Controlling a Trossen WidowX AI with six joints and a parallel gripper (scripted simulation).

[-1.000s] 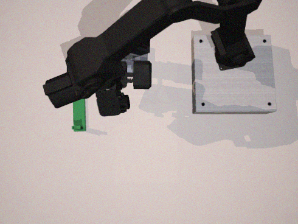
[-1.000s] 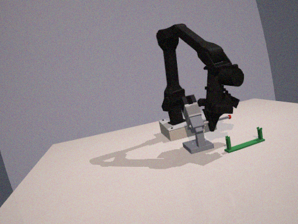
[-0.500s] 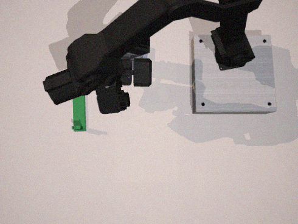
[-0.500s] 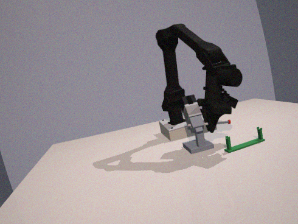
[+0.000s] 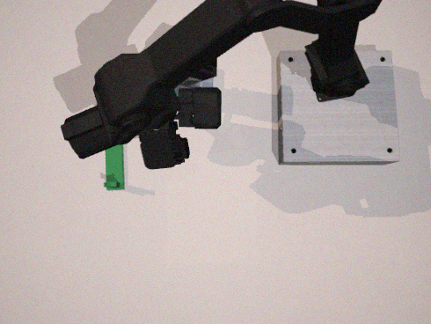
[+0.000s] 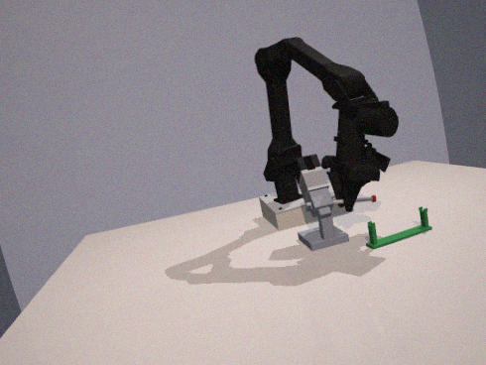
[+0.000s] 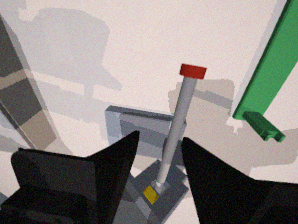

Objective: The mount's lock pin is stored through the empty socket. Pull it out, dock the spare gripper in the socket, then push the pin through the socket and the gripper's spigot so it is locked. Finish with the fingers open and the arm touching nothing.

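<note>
My gripper tip is now 10 mm past the grey mount, 50 mm to the left of it and 10 mm above it. The rest, counted from my gripper tip: spare gripper 30 mm behind, 50 mm to the right, 60 mm above; then green cradle 110 mm ahead, 50 mm to the left, 30 mm below.
</note>
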